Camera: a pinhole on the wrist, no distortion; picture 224 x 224 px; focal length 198.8 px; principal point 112.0 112.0 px. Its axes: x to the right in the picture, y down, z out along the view. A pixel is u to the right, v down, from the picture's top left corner.
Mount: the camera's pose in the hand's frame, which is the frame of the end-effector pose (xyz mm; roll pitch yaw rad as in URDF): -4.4 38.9 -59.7 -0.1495 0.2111 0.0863
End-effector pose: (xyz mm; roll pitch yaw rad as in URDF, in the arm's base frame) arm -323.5 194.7 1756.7 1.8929 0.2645 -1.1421
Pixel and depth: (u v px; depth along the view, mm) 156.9 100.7 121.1
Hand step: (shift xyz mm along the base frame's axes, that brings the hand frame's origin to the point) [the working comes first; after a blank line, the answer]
In the camera's frame: 27.4 -6.9 121.1

-38.7 -77.1 21.7
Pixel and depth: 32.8 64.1 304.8
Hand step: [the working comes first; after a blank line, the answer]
In the camera's frame: -121.4 -73.4 304.8

-266.7 -40.7 -61.9
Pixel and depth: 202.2 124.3 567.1
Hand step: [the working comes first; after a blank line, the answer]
In the camera's frame: 257.3 35.1 567.1

-279.2 -513.7 -49.9
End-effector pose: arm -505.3 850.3 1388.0 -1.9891 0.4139 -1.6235
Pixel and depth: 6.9 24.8 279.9
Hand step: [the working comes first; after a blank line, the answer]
In the camera's frame: -148.0 -122.8 279.9

261.6 84.6 -24.5
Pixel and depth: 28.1 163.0 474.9
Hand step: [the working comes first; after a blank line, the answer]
In the camera's frame: -200.4 121.8 474.9

310.9 245.9 -293.2
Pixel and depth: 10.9 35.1 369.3
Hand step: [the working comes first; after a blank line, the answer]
In the camera's frame: -187.8 -142.9 369.3

355.7 110.2 -46.3
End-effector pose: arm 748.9 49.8 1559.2 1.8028 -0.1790 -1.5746
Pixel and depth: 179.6 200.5 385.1
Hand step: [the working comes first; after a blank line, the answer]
In the camera's frame: 130.9 171.4 385.1

-318.7 -135.4 243.2
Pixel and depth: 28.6 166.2 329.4
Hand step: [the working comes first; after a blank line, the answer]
In the camera's frame: -138.2 89.8 329.4

-306.1 103.7 85.6
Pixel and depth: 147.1 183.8 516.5
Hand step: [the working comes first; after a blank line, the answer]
In the camera's frame: 91.2 186.5 516.5

-455.9 -119.8 242.3
